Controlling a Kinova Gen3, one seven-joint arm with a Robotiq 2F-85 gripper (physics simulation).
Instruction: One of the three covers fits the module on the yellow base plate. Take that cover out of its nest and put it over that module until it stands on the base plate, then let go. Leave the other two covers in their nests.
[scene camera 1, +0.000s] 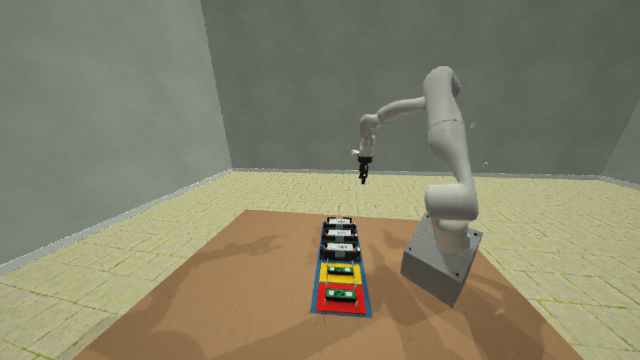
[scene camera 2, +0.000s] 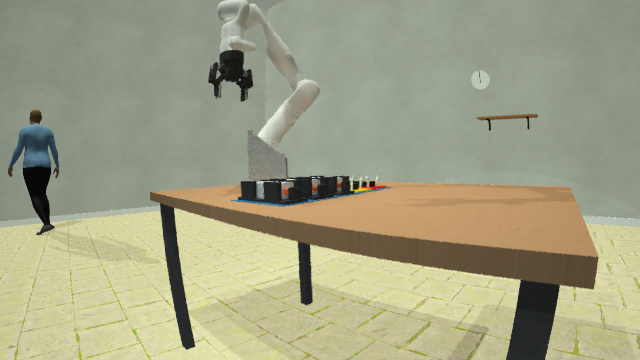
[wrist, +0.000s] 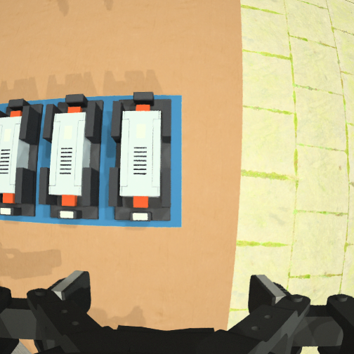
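Pixels of known places: gripper, fingertip midpoint: (scene camera 1: 361, 181) (scene camera 2: 231, 99); arm's base, origin of the base link: (scene camera 1: 450, 241) (scene camera 2: 266, 142).
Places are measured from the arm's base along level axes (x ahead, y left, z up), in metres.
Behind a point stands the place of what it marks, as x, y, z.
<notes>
Three white covers with orange ends lie in black nests in a row: the far one (scene camera 1: 340, 221) {0.460, -0.231, -0.141} (wrist: 140, 155), the middle one (scene camera 1: 340, 233) {0.435, -0.119, -0.141} (wrist: 67, 155) and the one nearest the yellow plate (scene camera 1: 340, 247) {0.411, -0.016, -0.141} (wrist: 9, 155), cut off in the wrist view. The yellow base plate (scene camera 1: 340, 280) {0.380, 0.122, -0.185} (scene camera 2: 361, 190) {0.474, 0.091, -0.186} bears a green module (scene camera 1: 340, 270) {0.387, 0.091, -0.166} between thin upright posts; it does not show in the wrist view. My gripper (scene camera 1: 363, 182) {0.355, -0.298, 0.100} (scene camera 2: 230, 97) {0.355, -0.298, 0.100} (wrist: 168, 292) is open and empty, pointing down, high above the table at the far end of the row.
A red base plate (scene camera 1: 342, 308) {0.348, 0.228, -0.185} with another green module (scene camera 1: 341, 294) {0.360, 0.194, -0.165} lies beside the yellow plate, nearest scene camera 1. All stand on a blue board (scene camera 1: 314, 300) {0.452, 0.229, -0.190} (wrist: 176, 165) on the brown table (scene camera 1: 225, 300) {0.768, 0.333, -0.191} (wrist: 210, 150). The arm's grey pedestal (scene camera 1: 430, 275) {0.059, 0.065, -0.112} (scene camera 2: 265, 162) {0.105, -0.059, -0.087} stands beside the row.
</notes>
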